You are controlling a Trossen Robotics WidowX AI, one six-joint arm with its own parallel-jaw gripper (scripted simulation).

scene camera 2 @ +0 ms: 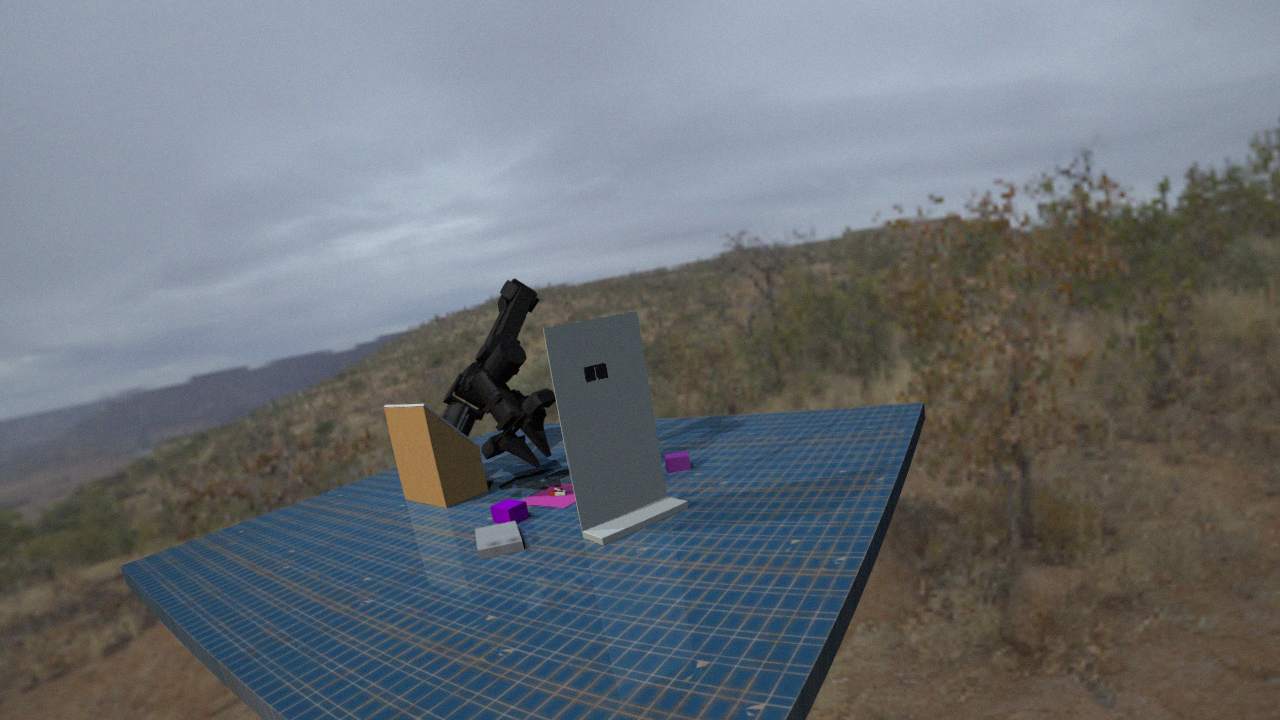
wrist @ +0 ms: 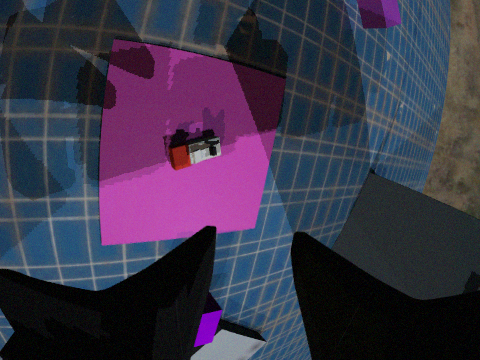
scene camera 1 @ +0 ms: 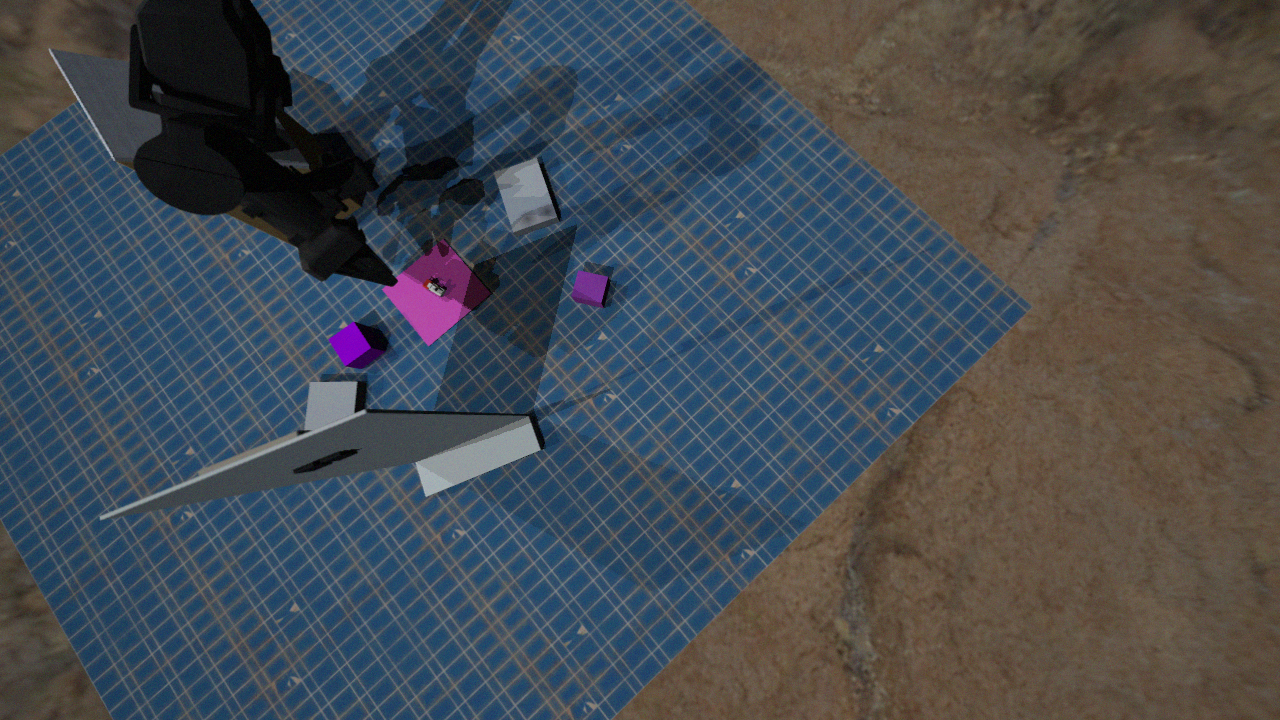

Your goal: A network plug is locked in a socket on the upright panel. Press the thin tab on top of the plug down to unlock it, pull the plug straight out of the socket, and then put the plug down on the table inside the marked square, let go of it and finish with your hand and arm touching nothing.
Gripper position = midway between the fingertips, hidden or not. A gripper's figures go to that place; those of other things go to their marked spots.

Scene:
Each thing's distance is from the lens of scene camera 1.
my gripper (scene camera 1: 392, 279): 0.62 m
grey upright panel (scene camera 1: 449, 448): 0.61 m

